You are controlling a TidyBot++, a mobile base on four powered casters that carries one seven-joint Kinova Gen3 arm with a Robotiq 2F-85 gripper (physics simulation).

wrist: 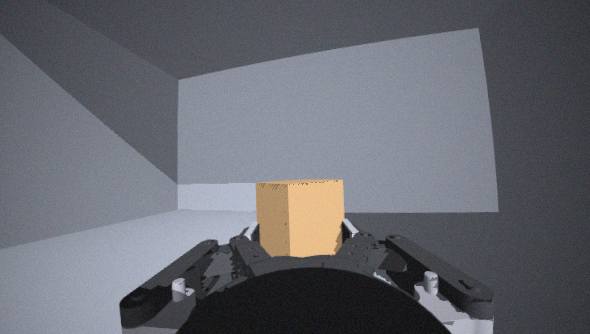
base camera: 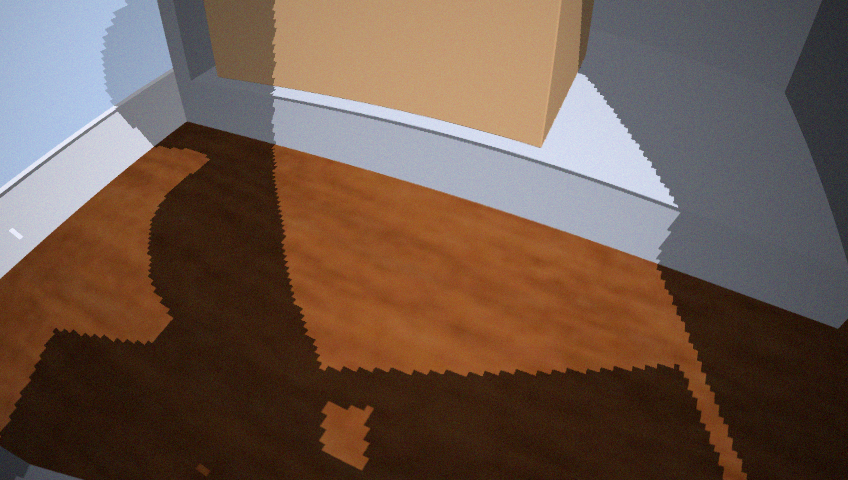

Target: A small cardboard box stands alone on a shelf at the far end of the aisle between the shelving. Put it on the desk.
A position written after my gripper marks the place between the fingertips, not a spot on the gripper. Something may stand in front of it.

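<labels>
My gripper is there in the wrist view [300, 230], while in the base camera view it is out of frame. A small cardboard box is visible to me too: the wrist view [301, 218] shows it, and it is out of frame in the base camera view.
</labels>
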